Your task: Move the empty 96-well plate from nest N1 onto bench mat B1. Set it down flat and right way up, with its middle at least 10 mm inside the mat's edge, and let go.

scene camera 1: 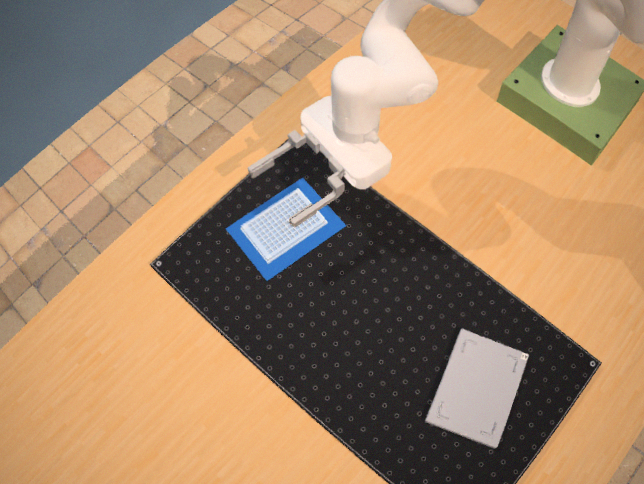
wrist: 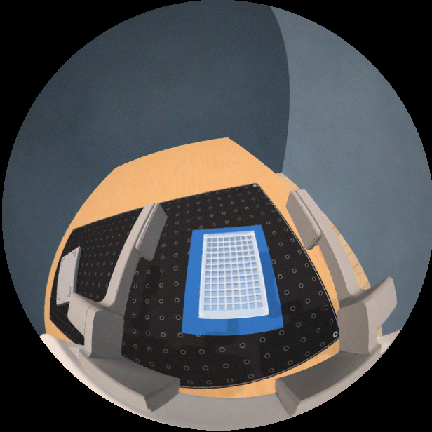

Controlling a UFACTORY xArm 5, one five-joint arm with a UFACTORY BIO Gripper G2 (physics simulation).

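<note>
The white 96-well plate lies flat, wells up, on the blue bench mat, with blue showing around its sides. The grey nest stands apart at the lower right of the scene view and holds no plate. My gripper is open and empty. It is raised above the plate, its fingers wide apart and touching nothing. In the scene view one finger hides a small part of the plate.
A black perforated board lies under the mat and the nest on the wooden table. The arm's green base block stands at the upper right of the scene view.
</note>
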